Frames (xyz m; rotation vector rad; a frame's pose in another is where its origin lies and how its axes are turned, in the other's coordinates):
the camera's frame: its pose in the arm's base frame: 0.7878 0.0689 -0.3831 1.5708 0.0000 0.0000
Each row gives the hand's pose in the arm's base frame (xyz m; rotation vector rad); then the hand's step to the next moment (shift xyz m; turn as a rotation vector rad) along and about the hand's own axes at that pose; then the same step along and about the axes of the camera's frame.
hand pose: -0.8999 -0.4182 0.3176 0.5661 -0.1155 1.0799
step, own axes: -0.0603 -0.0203 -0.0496 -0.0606 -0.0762 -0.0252
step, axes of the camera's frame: -0.0205 -0.0716 0.0310 0.0317 -0.0721 0.0625
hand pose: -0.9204 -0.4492 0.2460 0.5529 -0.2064 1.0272
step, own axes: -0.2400 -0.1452 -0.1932 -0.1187 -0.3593 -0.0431
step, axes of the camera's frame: -0.0165 -0.3117 0.1363 0.2421 -0.2070 0.2087
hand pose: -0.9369 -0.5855 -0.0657 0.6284 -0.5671 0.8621
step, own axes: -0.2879 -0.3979 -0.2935 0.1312 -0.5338 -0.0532
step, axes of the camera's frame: 0.2343 -0.5033 0.1383 0.5203 -0.0916 0.1610
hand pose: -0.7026 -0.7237 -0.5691 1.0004 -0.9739 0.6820
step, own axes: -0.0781 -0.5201 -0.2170 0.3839 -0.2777 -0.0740
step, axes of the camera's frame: 0.4771 -0.3096 0.0146 0.4208 0.2283 0.0281
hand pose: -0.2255 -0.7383 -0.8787 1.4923 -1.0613 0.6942
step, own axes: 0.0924 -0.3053 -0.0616 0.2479 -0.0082 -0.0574
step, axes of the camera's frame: 0.3209 -0.0412 -0.0293 0.1194 0.2248 0.0042
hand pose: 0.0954 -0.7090 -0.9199 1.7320 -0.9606 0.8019
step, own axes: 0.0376 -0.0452 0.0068 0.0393 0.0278 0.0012
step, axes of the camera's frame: 0.0580 0.0105 0.0054 -0.0057 0.0447 0.0170
